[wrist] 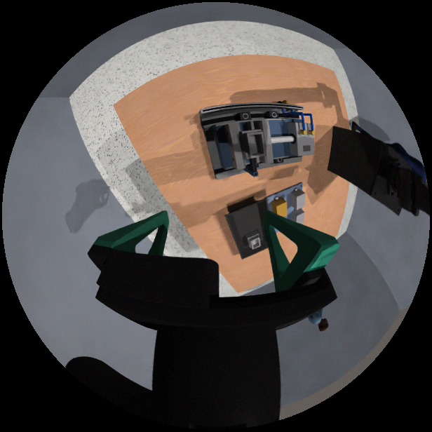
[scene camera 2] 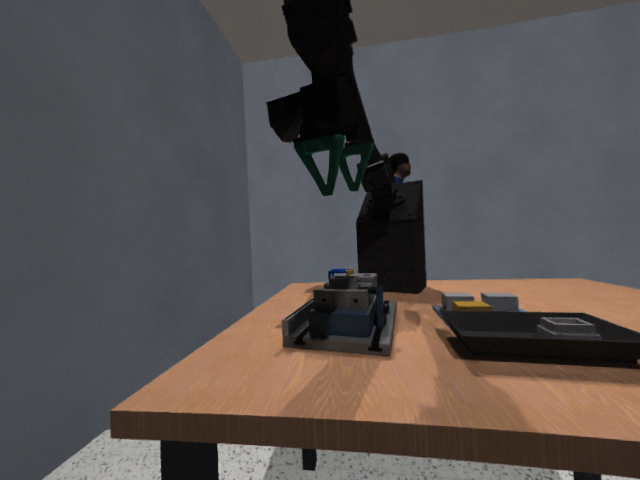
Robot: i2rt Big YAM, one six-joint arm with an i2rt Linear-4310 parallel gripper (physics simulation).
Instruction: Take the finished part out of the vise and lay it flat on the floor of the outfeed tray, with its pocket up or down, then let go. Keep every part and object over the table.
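Places are measured from the arm's base along level axes (x ahead, y left, z up), in metres.
Pixels of known places: gripper, fingertip midpoint: (scene camera 2: 342,193); arm's base, origin of the base link: (scene camera 2: 385,202).
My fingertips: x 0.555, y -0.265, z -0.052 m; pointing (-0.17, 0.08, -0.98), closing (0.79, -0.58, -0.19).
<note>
For each thing: its top centre in the pictures, then the offset to it from my fingertips.
- vise, middle of its top: (scene camera 2: 348,279) dx -0.185, dy +0.040, dz -0.163 m
- grey pocketed part, middle of its top: (scene camera 2: 566,321) dx +0.015, dy +0.347, dz -0.215 m
- yellow block, middle of its top: (scene camera 2: 471,303) dx -0.128, dy +0.288, dz -0.218 m
The vise (scene camera 2: 341,324) (wrist: 234,142) stands on the table, with blue and grey jaws on a grey base. In the wrist view a grey part (wrist: 253,143) with a rectangular pocket facing up sits between its jaws; in the scene view I cannot make it out behind the front jaw. The black outfeed tray (scene camera 2: 516,348) (wrist: 238,223) stands to the right of the vise in the scene view. A grey pocketed part (scene camera 2: 567,327) (wrist: 254,241) lies in it. My gripper (scene camera 2: 340,191) (wrist: 216,215) is open and empty, high above the vise in the scene view.
Beside the tray, a blue plate (wrist: 286,194) holds a yellow block (scene camera 2: 471,306) (wrist: 279,206) and grey blocks (scene camera 2: 499,302) (wrist: 297,197). Blue tubes (scene camera 2: 338,271) (wrist: 306,116) stand up at the vise's far end. The black arm pedestal (scene camera 2: 391,258) (wrist: 350,150) is behind the vise.
</note>
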